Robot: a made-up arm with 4 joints.
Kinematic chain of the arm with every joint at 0, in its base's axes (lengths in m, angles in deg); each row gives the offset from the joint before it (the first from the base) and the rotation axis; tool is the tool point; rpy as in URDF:
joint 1: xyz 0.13 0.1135 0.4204 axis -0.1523 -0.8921 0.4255
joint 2: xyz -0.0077 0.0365 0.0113 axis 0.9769 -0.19 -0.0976
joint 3: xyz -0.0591 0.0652 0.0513 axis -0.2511 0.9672 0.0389
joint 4: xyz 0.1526 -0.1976 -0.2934 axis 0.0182 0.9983 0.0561
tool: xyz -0.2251 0.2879 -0.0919 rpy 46.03 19 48.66
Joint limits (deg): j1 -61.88..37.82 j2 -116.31..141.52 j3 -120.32..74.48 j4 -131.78..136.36
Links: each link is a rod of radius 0.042 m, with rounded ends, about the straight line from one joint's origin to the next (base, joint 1, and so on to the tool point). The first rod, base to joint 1, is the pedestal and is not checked.
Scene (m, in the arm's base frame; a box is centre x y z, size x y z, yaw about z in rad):
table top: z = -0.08
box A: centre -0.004 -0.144 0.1 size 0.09 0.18 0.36 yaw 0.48
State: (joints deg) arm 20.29 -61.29 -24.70 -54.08
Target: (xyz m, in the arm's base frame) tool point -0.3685 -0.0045 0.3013
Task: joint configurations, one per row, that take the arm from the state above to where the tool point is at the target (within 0.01 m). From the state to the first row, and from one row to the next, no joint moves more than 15 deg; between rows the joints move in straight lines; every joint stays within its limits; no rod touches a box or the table.
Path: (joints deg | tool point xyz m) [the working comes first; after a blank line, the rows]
Joints at the target: -21.14 -43.34 45.65 -51.76
Straight joint move there: touches box A.

1: 12.82 -75.89 -18.79 -44.42 | 0.2816 -0.1958 0.1329
2: 5.35 -90.49 -12.89 -34.76 | 0.1349 -0.2745 0.2347
3: -2.11 -105.10 -6.98 -25.10 | 0.0237 -0.2860 0.3790
4: -1.81 -107.28 -10.85 -10.83 | 0.0089 -0.2445 0.3864
5: -1.50 -109.46 -14.72 3.44 | -0.0005 -0.1966 0.3891
6: -1.20 -111.64 -18.59 17.71 | -0.0040 -0.1440 0.3867
7: -5.19 -97.98 -5.74 3.82 | -0.0668 -0.1645 0.3590
8: -9.18 -84.32 7.10 -10.08 | -0.1418 -0.1620 0.3284
9: -13.16 -70.66 19.95 -23.97 | -0.2225 -0.1331 0.3037
10: -17.15 -57.00 32.80 -37.86 | -0.3009 -0.0787 0.2928
11: -21.14 -43.34 45.65 -51.76 | -0.3685 -0.0045 0.3013

